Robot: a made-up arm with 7 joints. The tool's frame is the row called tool.
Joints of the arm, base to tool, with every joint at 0 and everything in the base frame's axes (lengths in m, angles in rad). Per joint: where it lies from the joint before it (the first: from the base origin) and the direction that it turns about. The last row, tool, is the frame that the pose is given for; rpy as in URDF.
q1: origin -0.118 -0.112 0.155 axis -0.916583 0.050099 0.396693
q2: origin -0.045 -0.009 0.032 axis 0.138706 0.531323 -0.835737
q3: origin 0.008 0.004 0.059 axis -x
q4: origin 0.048 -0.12 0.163 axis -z
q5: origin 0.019 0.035 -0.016 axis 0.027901 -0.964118 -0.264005
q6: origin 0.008 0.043 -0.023 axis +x
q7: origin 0.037 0 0.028 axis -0.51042 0.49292 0.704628
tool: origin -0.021 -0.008 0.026 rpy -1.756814 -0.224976 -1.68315
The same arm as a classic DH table. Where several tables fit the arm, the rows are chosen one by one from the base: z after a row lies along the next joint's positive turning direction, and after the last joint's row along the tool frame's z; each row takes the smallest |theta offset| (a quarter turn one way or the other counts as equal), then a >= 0, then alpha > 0; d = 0 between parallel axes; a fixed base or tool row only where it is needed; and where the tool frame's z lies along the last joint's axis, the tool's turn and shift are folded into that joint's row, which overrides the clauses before.
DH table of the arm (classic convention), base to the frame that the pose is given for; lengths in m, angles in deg. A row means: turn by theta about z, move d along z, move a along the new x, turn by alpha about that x. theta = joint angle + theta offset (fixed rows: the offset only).
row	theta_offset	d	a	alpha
base (fixed)	86.87	0.1067	-0.1183	-66.63
q1	-36.63	0.1674	-0.0022	-115.6
q2	-16.43	-0.0661	0.035	97.97
q3	32.45	-0.0627	-0.12	-90
q4	88.34	-0.1376	0.02	-74.69
q5	-89.56	-0.0711	0.0335	-88.4
q6	39.71	0.0596	-0.016	-120.69
q7	-1.64	0.0431	-0.0217	134.24
tool (fixed)	-158.34	-0.0124	0	0

